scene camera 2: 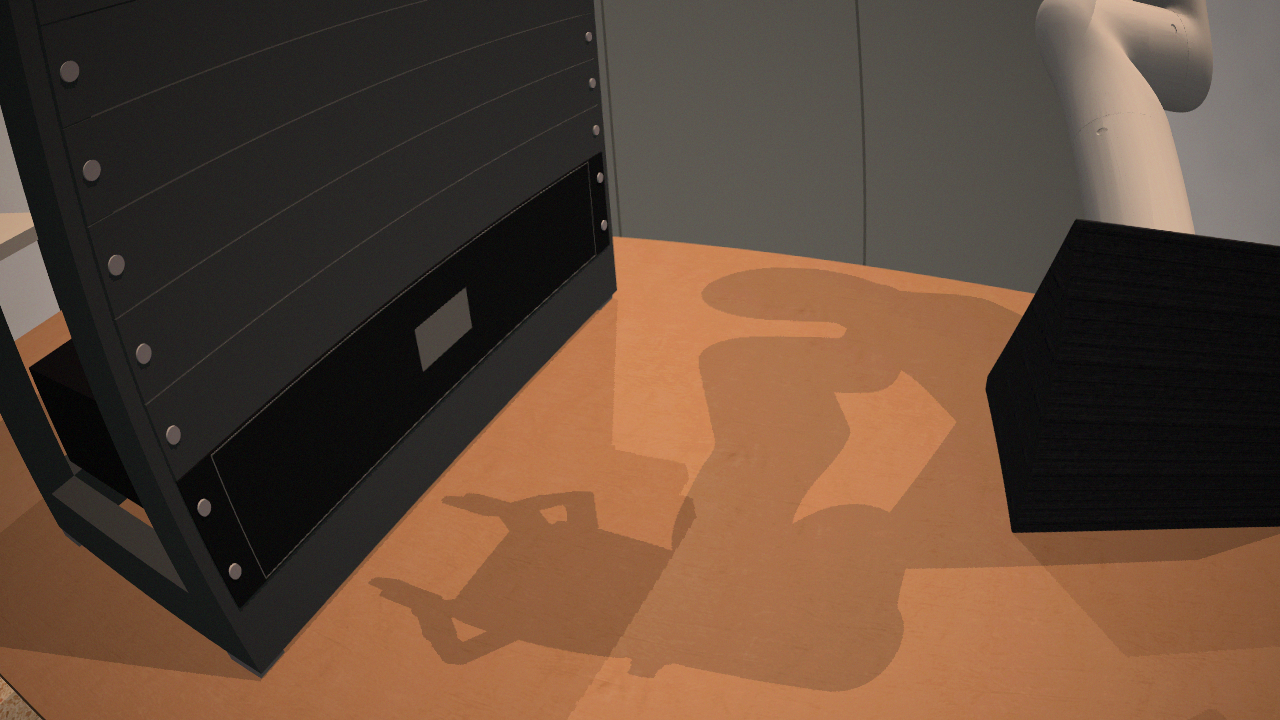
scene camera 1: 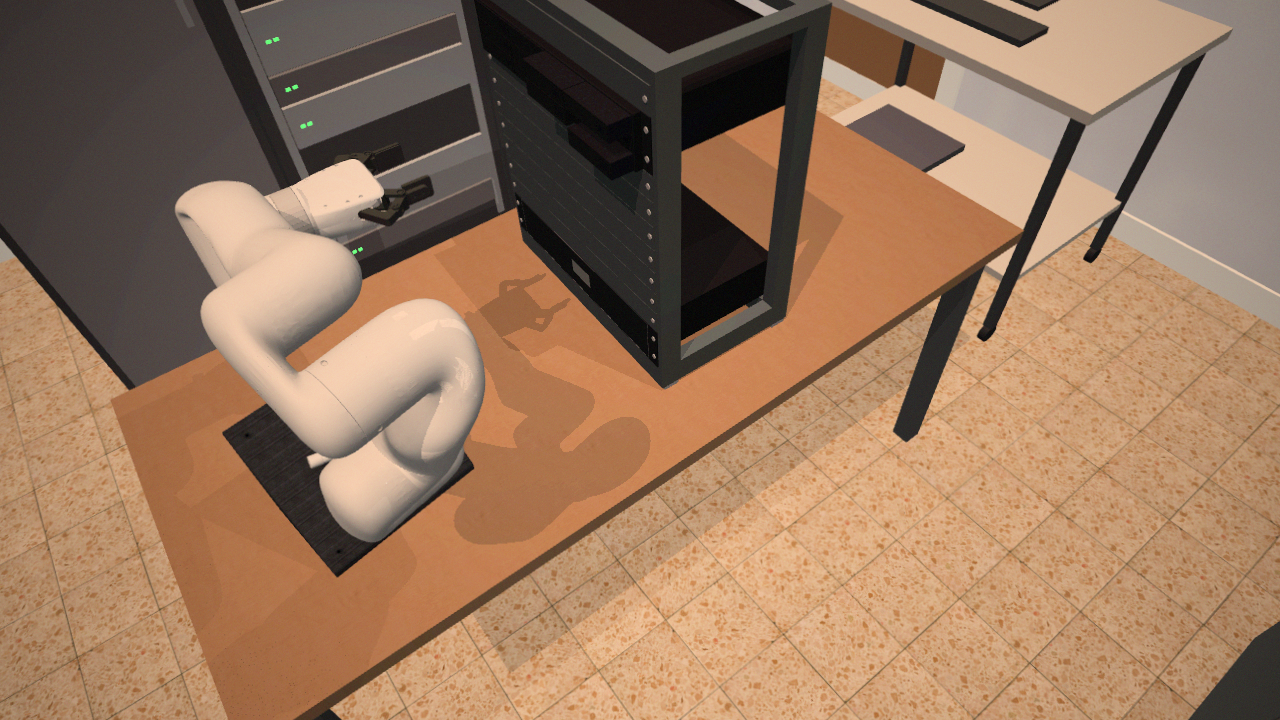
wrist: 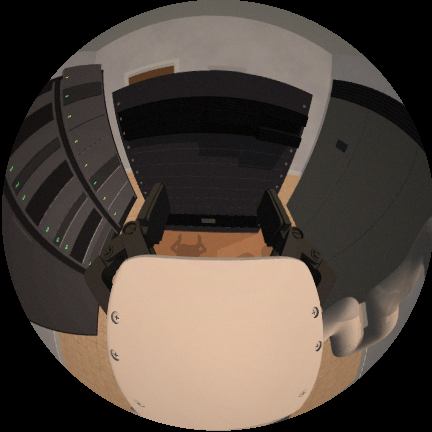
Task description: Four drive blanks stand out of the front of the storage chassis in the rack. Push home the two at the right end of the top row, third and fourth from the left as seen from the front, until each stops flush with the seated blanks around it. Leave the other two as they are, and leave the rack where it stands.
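Where they show: gripper, fingertip midpoint: (scene camera 1: 416,167) (wrist: 214,196); arm's base, link origin: (scene camera 2: 1153,328).
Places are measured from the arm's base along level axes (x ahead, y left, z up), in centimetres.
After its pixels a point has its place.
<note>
The dark rack (scene camera 1: 666,223) @[x 49.1, y -11.4, z 26.7 cm] (scene camera 2: 447,438) @[x 47.7, y 15.6, z -8.0 cm] (wrist: 212,85) @[x 47.5, y 12.9, z 46.4 cm] stands upright on the table. Its black storage chassis (scene camera 1: 735,94) @[x 63.4, y -8.3, z 40.4 cm] sits near the top; the chassis does not show in the scene camera 2 view. Dark blanks (scene camera 1: 601,100) @[x 45.2, y -2.7, z 43.6 cm] (wrist: 260,116) @[x 46.1, y 1.8, z 40.2 cm] stand out along the right part of the top row; their seams are too dark to separate surely. Another blank (scene camera 1: 602,152) @[x 43.1, y -5.3, z 37.9 cm] (wrist: 278,136) @[x 42.5, y -2.1, z 36.9 cm] stands out lower, at the right. My gripper (scene camera 1: 409,171) @[x 22.9, y 11.5, z 35.0 cm] (wrist: 214,196) @[x 22.9, y 11.5, z 35.0 cm] is open and empty, in front of the rack and apart from it, lower than the protruding blanks. It does not show in the scene camera 2 view.
The wooden table (scene camera 1: 572,582) (scene camera 2: 501,662) @[x 35.8, y 30.1, z -10.7 cm] carries my arm's black base plate (scene camera 1: 268,465) @[x -13.5, y 1.8, z 4.9 cm]. A tall equipment rack (scene camera 1: 384,76) (wrist: 75,135) with green lights is to the left of the rack front. A grey cabinet (scene camera 2: 742,116) (wrist: 350,200) is to its right. A wheeled side table (scene camera 1: 1109,67) stands beyond.
</note>
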